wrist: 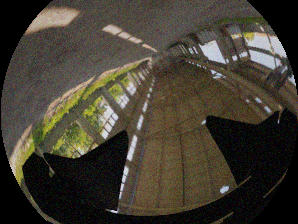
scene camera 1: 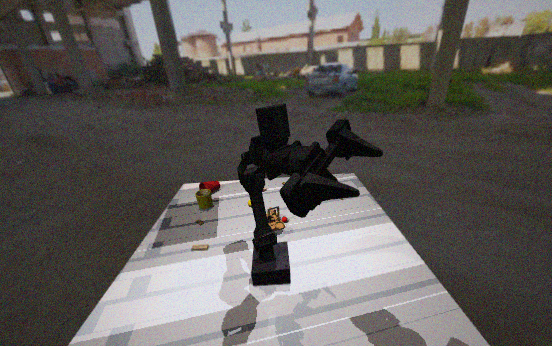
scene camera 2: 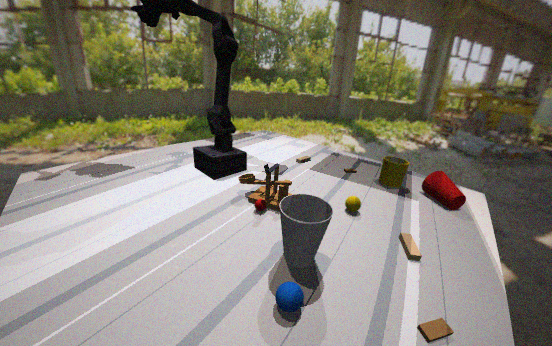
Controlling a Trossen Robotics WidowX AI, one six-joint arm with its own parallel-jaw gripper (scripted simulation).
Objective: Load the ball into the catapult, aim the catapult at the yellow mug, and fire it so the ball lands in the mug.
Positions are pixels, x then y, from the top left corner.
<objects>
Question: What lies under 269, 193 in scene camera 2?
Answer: A catapult.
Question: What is my gripper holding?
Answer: Nothing.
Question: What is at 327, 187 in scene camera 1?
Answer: My gripper.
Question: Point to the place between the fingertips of my gripper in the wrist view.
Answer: At 168, 128
</objects>
